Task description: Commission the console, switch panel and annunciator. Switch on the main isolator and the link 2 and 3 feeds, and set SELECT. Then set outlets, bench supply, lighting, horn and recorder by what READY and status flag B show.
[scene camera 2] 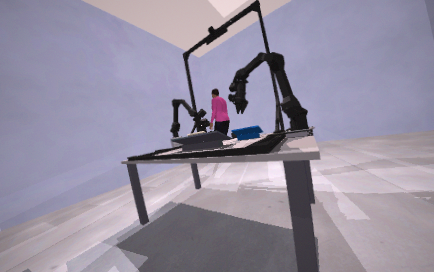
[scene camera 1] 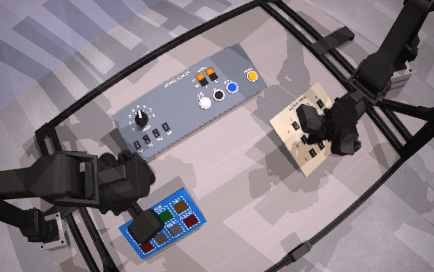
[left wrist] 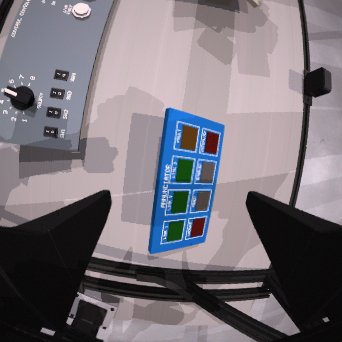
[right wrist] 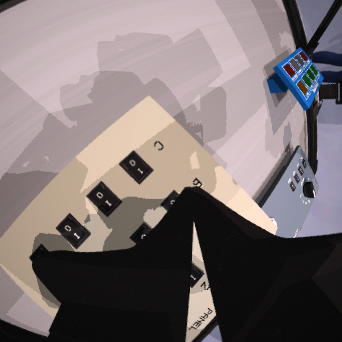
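Seen in the pictures: left gripper, fingertip midpoint: [scene camera 2: 240,114] [scene camera 1: 145,201] [left wrist: 179,197]; right gripper, fingertip midpoint: [scene camera 1: 307,143] [right wrist: 191,193]; left arm's base, origin of the base link: [scene camera 2: 300,129] [scene camera 1: 49,231] [left wrist: 90,312] [right wrist: 319,91]; right arm's base, origin of the base link: [scene camera 2: 176,137].
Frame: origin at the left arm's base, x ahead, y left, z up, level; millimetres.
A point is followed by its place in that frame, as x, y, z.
Observation:
The grey console [scene camera 1: 170,107] {467, 219, 41} [left wrist: 45,50] {467, 216, 39} has a SELECT knob [scene camera 1: 141,120] {386, 199, 62} [left wrist: 22,98] {384, 195, 61} pointing at about 5 and two orange POWER rockers [scene camera 1: 206,76] {583, 270, 50}. SW1 to SW4 are too small to read surely. The blue annunciator [scene camera 1: 172,223] {386, -73, 28} [scene camera 2: 246,133] {371, -77, 12} [left wrist: 191,187] {358, -74, 30} shows three green LINK tiles, brown FAULT, dark red INTERLOCK and LOCKOUT, grey ENABLED and READY. The cream switch panel [scene camera 1: 284,122] {715, 59, 79} [right wrist: 150,115] {738, -54, 16} is partly hidden by the right arm. My left gripper [left wrist: 179,197] {366, -39, 153} [scene camera 2: 241,111] {366, -39, 153} is open, high above the table near the annunciator. My right gripper [right wrist: 191,193] {751, -7, 67} is shut and empty over the panel.
White [scene camera 1: 205,102] {558, 202, 35}, black [scene camera 1: 218,94] {597, 213, 35}, blue [scene camera 1: 232,87] {638, 221, 34} and yellow [scene camera 1: 252,76] {702, 236, 34} buttons sit on the console. A black frame [scene camera 1: 150,59] {442, 458, -19} borders the table. A person in pink [scene camera 2: 219,110] stands behind the table in scene camera 2.

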